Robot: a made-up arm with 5 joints.
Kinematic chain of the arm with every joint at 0, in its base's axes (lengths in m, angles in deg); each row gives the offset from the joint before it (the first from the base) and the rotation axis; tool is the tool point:
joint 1: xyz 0 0 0.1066 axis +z
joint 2: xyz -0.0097 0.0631 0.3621 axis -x
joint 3: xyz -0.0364 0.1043 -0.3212 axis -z
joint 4: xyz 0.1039 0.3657 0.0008 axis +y
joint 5: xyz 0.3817 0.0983 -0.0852 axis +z
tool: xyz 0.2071 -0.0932 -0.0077
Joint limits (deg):
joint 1: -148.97..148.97
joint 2: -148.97..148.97
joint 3: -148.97..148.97
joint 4: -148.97..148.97
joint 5: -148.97..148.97
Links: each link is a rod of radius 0.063 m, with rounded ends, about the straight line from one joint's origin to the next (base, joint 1, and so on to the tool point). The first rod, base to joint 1, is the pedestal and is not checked.
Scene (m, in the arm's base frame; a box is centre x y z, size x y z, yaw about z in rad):
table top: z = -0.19
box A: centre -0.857 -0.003 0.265 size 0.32 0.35 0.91 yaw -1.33
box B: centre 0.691 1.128 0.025 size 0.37 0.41 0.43 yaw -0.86
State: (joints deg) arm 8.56 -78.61 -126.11 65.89 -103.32
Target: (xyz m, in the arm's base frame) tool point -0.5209 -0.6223 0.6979
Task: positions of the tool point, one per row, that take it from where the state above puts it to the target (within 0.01 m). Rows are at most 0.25 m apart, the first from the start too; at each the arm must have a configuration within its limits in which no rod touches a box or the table.
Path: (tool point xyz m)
1: -0.5037 0.5447 0.5800
2: -0.5401 0.4507 0.7725
3: -0.5302 0.3112 0.9473
4: -0.4645 0.1459 1.0899
5: -0.5628 0.0669 1.0431
6: -0.6403 -0.0643 0.9798
7: -0.6717 -0.2386 0.9001
8: -0.6357 -0.4349 0.8054
9: -0.5209 -0.6223 0.6979

